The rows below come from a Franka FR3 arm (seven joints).
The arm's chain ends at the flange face. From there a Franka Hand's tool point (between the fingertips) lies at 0.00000 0.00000 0.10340 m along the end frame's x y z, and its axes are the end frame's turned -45 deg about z.
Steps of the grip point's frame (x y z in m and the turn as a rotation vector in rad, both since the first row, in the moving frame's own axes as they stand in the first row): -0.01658, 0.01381, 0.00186, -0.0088, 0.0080, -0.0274; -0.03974, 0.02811, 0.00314, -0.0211, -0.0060, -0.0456; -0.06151, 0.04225, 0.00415, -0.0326, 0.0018, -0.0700; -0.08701, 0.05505, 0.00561, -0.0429, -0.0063, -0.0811
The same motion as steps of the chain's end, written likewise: -0.00319, 0.02145, 0.00187, -0.0006, 0.0119, -0.0274; -0.00937, 0.04602, 0.00316, -0.0192, 0.0107, -0.0456; -0.01621, 0.07121, 0.00421, -0.0218, 0.0243, -0.0700; -0.02542, 0.09697, 0.00571, -0.0348, 0.0259, -0.0811
